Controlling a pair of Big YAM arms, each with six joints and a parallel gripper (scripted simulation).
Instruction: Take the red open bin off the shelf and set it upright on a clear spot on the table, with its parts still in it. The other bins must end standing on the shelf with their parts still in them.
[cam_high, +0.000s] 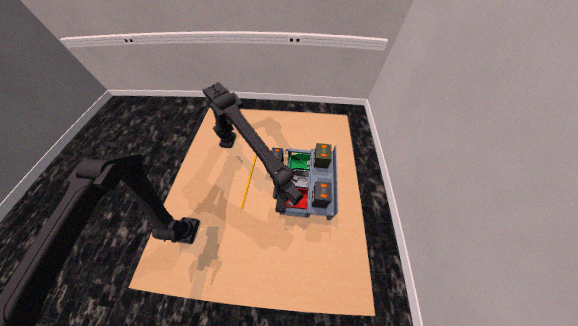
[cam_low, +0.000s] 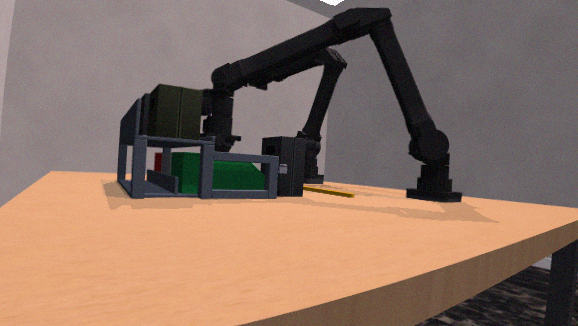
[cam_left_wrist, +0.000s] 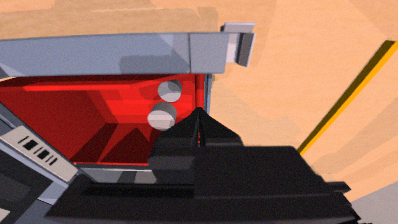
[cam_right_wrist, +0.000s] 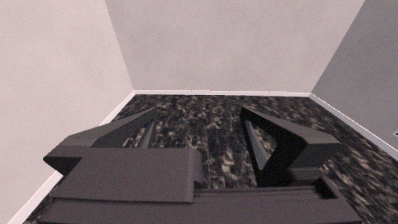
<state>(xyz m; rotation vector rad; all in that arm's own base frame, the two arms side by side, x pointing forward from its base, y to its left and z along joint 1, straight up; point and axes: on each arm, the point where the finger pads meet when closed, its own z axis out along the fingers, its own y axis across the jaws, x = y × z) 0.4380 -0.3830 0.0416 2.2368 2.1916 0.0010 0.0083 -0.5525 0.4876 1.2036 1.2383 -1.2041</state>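
My left gripper is now 12 cm to the right of the grey bin, 8 cm short of it and 1 cm above it. Also, from my left hand: black box (22 cm to the left, 8 cm behind, 2 cm above); then grey shelf (12 cm to the left, 10 cm ahead, 2 cm above); then green bin (23 cm to the left, 7 cm ahead, 1 cm below).
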